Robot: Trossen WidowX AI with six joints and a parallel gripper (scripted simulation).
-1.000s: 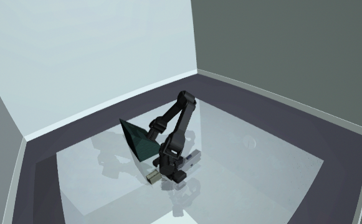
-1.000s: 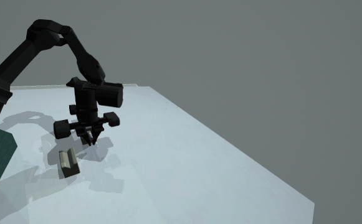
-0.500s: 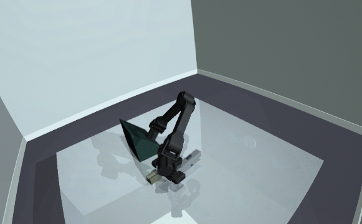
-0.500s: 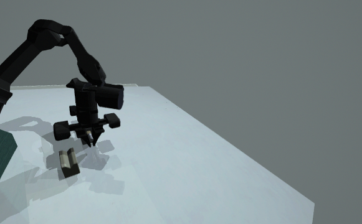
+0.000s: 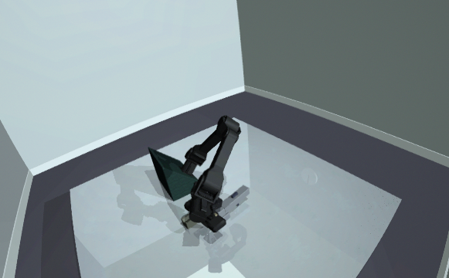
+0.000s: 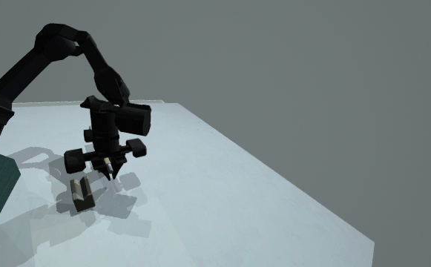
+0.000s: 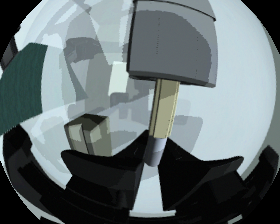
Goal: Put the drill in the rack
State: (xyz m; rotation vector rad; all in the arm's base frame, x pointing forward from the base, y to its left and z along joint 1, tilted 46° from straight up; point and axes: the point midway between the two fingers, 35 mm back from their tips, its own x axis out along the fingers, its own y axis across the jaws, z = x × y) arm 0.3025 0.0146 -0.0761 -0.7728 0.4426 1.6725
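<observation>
My gripper tip is 5 cm to the right of the drill, 4 cm below it and 1 cm past it. From my gripper tip the other things lie so: rack (7 cm behind, 4 cm to the right, 1 cm above); then key (16 cm to the left, 4 cm behind, 4 cm above).
</observation>
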